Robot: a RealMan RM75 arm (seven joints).
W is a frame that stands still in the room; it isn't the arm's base.
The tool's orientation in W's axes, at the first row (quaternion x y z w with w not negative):
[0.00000 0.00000 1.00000 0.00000]
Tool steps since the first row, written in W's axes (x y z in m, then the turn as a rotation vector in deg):
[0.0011 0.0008 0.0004 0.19 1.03 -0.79]
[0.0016 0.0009 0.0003 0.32 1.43 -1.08]
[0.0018 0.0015 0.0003 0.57 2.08 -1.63]
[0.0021 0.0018 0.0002 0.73 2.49 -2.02]
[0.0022 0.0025 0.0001 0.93 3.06 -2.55]
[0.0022 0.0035 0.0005 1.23 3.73 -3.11]
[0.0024 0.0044 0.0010 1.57 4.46 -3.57]
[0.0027 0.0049 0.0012 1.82 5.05 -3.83]
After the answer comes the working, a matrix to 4 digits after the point.
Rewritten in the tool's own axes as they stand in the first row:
[-0.0011 -0.0008 0.0004 -0.19 -1.03 -0.79]
[-0.0016 -0.0009 0.0003 -0.32 -1.43 -1.08]
[-0.0018 -0.0015 0.0003 -0.57 -2.08 -1.63]
[-0.0021 -0.0018 0.0002 -0.73 -2.49 -2.02]
[-0.0022 -0.0025 0.0001 -0.93 -3.06 -2.55]
[-0.0022 -0.0035 0.0005 -1.23 -3.73 -3.11]
[-0.0024 -0.0044 0.0010 -1.57 -4.46 -3.57]
[-0.0027 -0.0049 0.0012 -1.82 -5.05 -3.83]

The tool's axes in the first row as the columns of a matrix, in W's axes (rounded; the answer above uses it unrounded):
[-1.0000 0.0000 0.0000]
[0.0000 -1.0000 0.0000]
[0.0000 0.0000 1.0000]

